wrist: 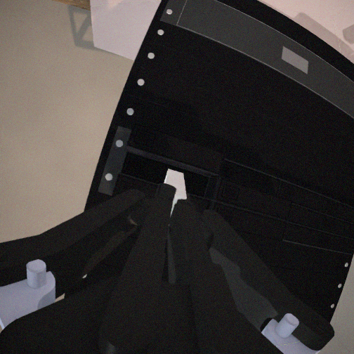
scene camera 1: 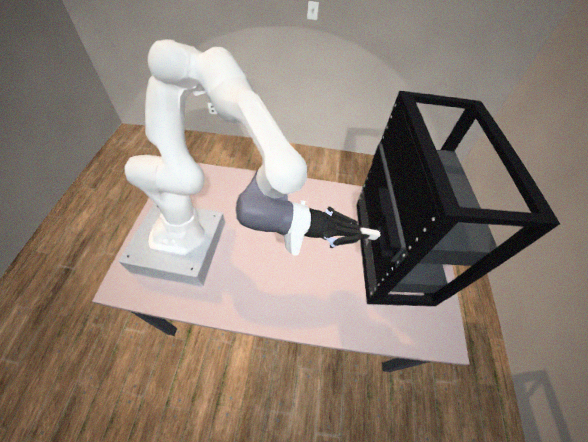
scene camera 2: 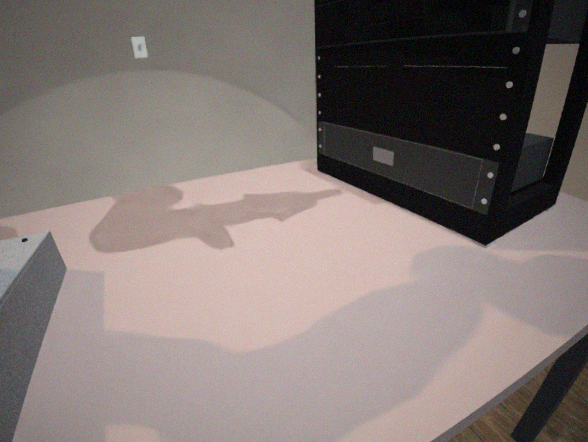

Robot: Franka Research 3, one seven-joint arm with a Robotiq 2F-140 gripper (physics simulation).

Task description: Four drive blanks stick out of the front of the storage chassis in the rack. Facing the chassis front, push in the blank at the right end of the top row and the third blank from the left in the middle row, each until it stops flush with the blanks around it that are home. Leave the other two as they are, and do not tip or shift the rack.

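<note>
The storage chassis (wrist: pixel 250 205) sits in the black rack (scene camera 1: pixel 500 217) (scene camera 2: pixel 517 107) (wrist: pixel 142 97). Its front is very dark, with faint lines between blanks in the wrist view. A grey mounting ear (wrist: pixel 114 160) with two light screws is at its left there. A dark, recessed-looking area with a lighter edge lies beside this ear. My gripper (scene camera 1: pixel 368 233) (wrist: pixel 171 183) is shut and empty, with a white tip at the fingers' end. The tip is at the chassis front, over that dark area; contact cannot be told. The four protruding blanks cannot be told apart; the fingers hide part of the front.
The rack stands upright on the pink table (scene camera 1: pixel 300 305) (scene camera 2: pixel 250 300). A grey panel (scene camera 2: pixel 430 175) (wrist: pixel 225 32) with a light label is low in the rack. The arm's base block (scene camera 1: pixel 165 272) (scene camera 2: pixel 37 300) is at the table's other end. The rack's screw-lined uprights flank the front.
</note>
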